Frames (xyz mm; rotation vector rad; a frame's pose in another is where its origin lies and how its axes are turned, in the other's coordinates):
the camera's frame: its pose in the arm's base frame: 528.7 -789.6 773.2 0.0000 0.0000 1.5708
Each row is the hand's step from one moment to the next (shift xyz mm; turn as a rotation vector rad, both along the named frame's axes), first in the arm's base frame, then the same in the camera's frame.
Working: the arm's base frame: its pose in the camera's frame: 789.6 528.7 -773.2 0.0000 0.0000 -1.5708

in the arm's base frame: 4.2 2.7 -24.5 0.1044 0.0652 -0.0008
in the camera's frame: 2.7 -4.2 -24.5 0.0652 -0.1044 -0.0008
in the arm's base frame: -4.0 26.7 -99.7 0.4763 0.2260 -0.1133
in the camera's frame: 26.7 4.0 -99.7 0.2260 -0.4763 -0.1133
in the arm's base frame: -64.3 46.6 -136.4 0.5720 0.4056 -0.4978
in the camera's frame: 46.6 64.3 -136.4 0.4056 -0.5720 -0.4978
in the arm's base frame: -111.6 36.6 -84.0 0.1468 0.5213 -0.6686
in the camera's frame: 36.6 111.6 -84.0 0.5213 -0.1468 -0.6686
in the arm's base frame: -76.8 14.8 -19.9 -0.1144 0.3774 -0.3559
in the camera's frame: 14.8 76.8 -19.9 0.3774 0.1144 -0.3559
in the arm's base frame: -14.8 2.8 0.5 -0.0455 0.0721 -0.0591
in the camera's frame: 2.8 14.8 0.5 0.0721 0.0455 -0.0591
